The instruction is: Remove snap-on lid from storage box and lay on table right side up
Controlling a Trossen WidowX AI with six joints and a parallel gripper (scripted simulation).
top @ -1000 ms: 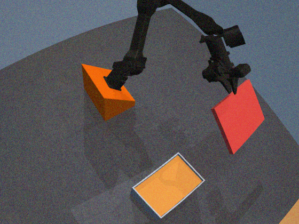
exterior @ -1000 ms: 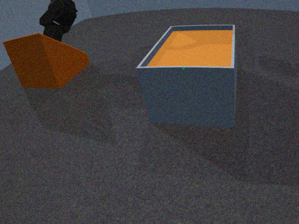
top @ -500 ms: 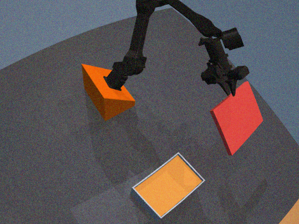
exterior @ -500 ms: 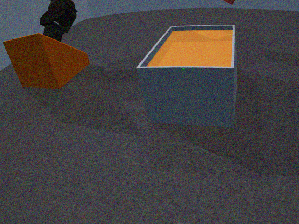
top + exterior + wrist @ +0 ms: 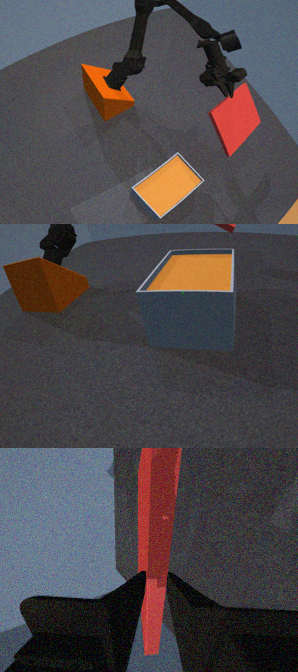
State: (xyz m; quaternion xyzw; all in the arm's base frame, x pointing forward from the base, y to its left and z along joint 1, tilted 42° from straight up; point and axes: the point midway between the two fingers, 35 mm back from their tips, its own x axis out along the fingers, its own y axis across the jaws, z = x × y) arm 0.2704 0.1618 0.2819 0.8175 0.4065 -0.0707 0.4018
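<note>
My gripper tip is now 70 mm short of the red lid, 40 mm above it and 10 mm to the right of it. The rest, counted from my gripper tip: pale blue storage box 320 mm to the right, 150 mm ahead, 140 mm below.
</note>
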